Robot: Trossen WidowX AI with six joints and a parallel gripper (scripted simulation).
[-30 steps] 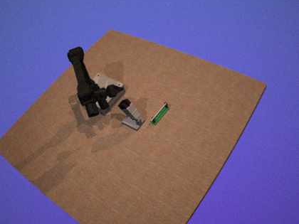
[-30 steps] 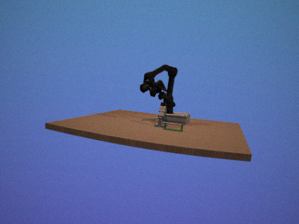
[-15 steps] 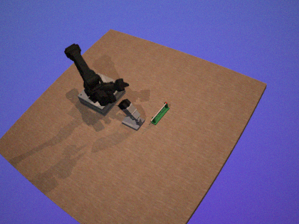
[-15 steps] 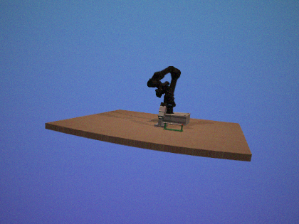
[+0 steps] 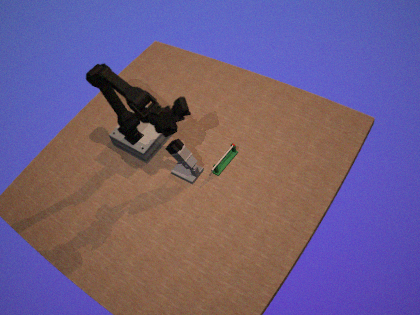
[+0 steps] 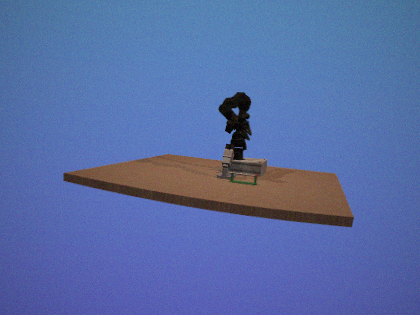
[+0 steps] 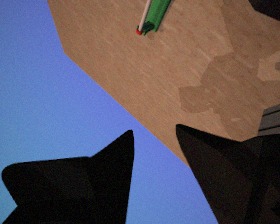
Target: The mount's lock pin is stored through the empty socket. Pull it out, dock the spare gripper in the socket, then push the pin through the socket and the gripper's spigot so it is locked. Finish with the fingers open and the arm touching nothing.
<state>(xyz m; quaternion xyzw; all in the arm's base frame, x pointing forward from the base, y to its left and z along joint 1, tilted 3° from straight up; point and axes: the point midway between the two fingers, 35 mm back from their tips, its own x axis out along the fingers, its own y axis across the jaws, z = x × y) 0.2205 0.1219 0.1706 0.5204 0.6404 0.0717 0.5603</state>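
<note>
Now: gripper tip 20 cm above the green rack, 13 cm short of it and 3 cm to the right of it. Also, from my gripper tip: spare gripper (10 cm to the right, 10 cm below, 4 cm ahead); grey mount (17 cm below, 9 cm to the right, 6 cm ahead).
</note>
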